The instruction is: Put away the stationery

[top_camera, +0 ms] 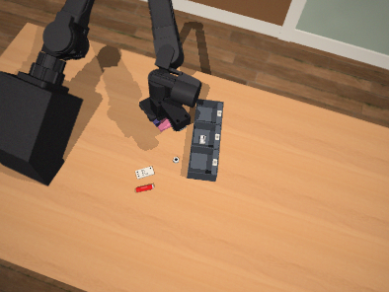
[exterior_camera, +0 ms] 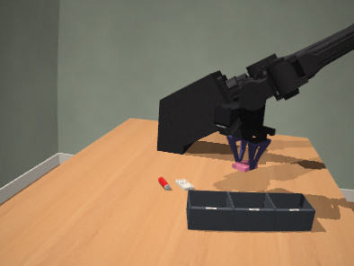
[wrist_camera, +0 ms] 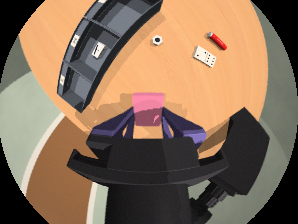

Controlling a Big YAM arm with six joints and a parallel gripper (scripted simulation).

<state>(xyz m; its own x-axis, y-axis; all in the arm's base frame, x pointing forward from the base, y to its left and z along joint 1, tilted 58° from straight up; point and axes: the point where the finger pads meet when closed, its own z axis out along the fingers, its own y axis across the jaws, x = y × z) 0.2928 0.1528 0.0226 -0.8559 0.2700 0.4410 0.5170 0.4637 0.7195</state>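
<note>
Now: the dark three-part bin row 130 mm ahead of my hand, 30 mm to the left of it and 50 mm below it. The rest, counted from my hand: black-and-white ring (80 mm ahead, 60 mm to the right, 70 mm below); then white domino-like tile (10 mm ahead, 140 mm to the right, 70 mm below); then pink sticky-note pad (right at my hand).
</note>
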